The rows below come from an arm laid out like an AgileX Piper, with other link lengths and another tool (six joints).
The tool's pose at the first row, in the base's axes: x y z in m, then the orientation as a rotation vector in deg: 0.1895, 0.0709, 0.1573, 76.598, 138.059, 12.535
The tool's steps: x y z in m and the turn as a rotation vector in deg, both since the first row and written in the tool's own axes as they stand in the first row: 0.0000, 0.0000, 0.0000, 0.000, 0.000, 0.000; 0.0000, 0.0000, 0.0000, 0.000, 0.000, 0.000; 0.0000, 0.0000, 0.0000, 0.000, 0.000, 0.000; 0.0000, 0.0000, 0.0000, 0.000, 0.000, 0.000; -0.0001, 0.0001, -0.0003, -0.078, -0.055, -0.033; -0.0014, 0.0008, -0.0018, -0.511, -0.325, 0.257; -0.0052, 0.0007, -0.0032, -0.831, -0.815, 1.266; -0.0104, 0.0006, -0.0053, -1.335, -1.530, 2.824; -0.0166, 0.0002, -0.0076, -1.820, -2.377, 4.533; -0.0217, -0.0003, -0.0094, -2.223, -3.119, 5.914; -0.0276, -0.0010, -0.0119, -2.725, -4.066, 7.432; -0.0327, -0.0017, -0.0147, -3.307, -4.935, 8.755
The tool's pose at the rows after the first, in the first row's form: 0.1895, 0.0709, 0.1573, 76.598, 138.059, 12.535; 0.1895, 0.0709, 0.1573, 76.598, 138.059, 12.535; 0.1895, 0.0709, 0.1573, 76.598, 138.059, 12.535; 0.1895, 0.0709, 0.1573, 76.598, 138.059, 12.535; 0.1895, 0.0709, 0.1576, 76.512, 138.001, 12.578; 0.1901, 0.0702, 0.1595, 76.626, 137.418, 12.970; 0.1913, 0.0670, 0.1617, 77.621, 136.253, 13.262; 0.1929, 0.0627, 0.1649, 79.139, 134.469, 13.749; 0.1946, 0.0574, 0.1684, 80.789, 132.472, 14.152; 0.1959, 0.0529, 0.1712, 82.081, 130.793, 14.444; 0.1972, 0.0476, 0.1747, 83.415, 128.805, 14.734; 0.1980, 0.0431, 0.1783, 84.477, 126.967, 15.116
